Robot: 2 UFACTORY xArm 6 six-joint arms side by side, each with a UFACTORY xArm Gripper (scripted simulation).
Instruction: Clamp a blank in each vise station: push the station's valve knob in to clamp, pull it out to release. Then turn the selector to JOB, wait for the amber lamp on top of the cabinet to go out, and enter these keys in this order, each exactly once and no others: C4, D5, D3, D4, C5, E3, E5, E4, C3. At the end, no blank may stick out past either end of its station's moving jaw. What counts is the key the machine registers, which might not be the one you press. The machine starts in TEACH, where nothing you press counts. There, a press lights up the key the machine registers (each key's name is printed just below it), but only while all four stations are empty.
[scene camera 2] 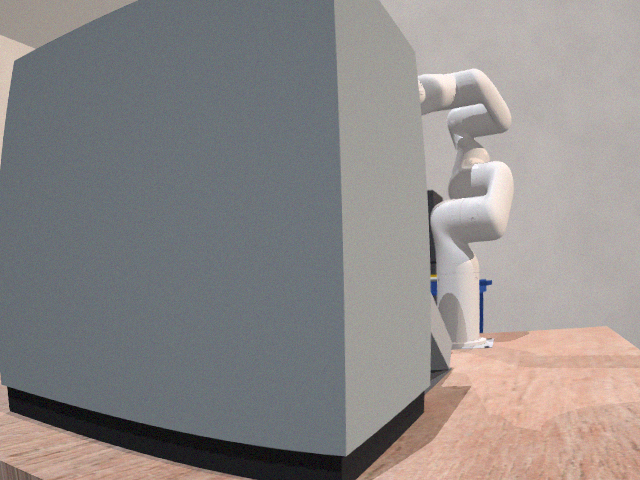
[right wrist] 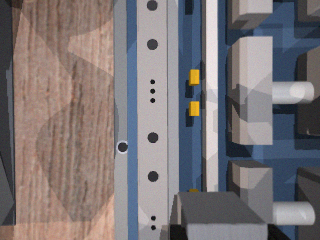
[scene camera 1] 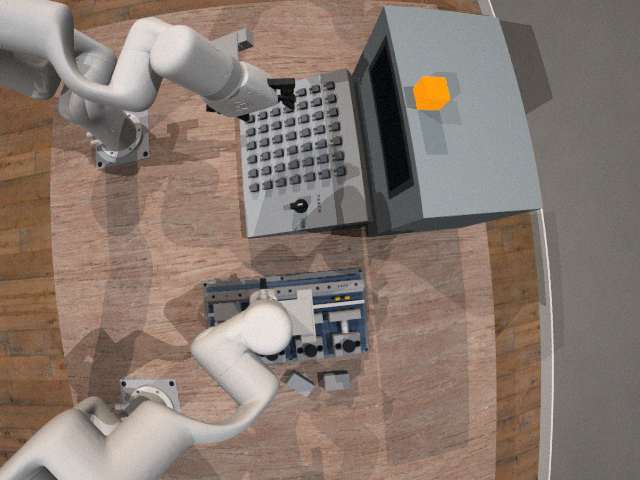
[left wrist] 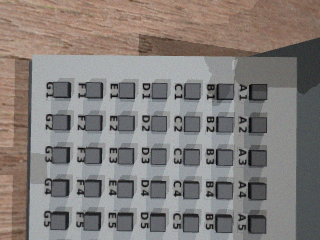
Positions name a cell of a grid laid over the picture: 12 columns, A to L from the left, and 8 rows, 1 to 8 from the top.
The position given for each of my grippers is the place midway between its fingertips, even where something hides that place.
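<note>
A moving jaw (right wrist: J7) is there for me to see, and so is a moving jaw (right wrist: J4). I see my left gripper (scene camera 1: F2) as well.
</note>
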